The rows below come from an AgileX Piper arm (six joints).
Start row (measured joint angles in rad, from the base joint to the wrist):
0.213, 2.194, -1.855, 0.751, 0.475, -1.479
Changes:
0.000, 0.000, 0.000, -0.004, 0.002, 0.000
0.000, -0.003, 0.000, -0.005, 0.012, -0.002
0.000, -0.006, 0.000, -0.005, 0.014, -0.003
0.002, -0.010, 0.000, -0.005, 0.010, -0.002
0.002, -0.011, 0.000, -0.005, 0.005, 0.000
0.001, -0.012, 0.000, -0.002, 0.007, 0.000
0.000, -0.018, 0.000, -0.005, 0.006, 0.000
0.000, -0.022, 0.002, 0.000, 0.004, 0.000
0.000, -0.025, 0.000, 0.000, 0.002, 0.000
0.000, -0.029, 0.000, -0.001, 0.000, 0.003
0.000, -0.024, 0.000, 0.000, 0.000, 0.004
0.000, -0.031, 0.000, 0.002, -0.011, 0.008
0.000, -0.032, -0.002, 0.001, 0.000, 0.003
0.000, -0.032, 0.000, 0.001, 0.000, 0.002
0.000, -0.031, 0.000, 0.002, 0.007, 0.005
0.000, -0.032, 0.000, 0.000, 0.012, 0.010
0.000, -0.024, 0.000, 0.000, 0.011, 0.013
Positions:
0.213, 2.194, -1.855, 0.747, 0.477, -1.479
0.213, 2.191, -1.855, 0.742, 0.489, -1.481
0.213, 2.185, -1.855, 0.737, 0.503, -1.484
0.215, 2.175, -1.855, 0.732, 0.513, -1.486
0.217, 2.164, -1.855, 0.727, 0.518, -1.486
0.218, 2.152, -1.855, 0.725, 0.525, -1.486
0.218, 2.134, -1.855, 0.720, 0.531, -1.486
0.218, 2.112, -1.853, 0.720, 0.535, -1.486
0.218, 2.087, -1.853, 0.720, 0.537, -1.486
0.218, 2.058, -1.853, 0.719, 0.537, -1.483
0.218, 2.034, -1.853, 0.719, 0.537, -1.479
0.218, 2.003, -1.853, 0.721, 0.526, -1.471
0.218, 1.971, -1.855, 0.722, 0.526, -1.468
0.218, 1.939, -1.855, 0.723, 0.526, -1.466
0.218, 1.908, -1.855, 0.725, 0.533, -1.461
0.218, 1.876, -1.855, 0.725, 0.545, -1.451
0.218, 1.852, -1.855, 0.725, 0.556, -1.438

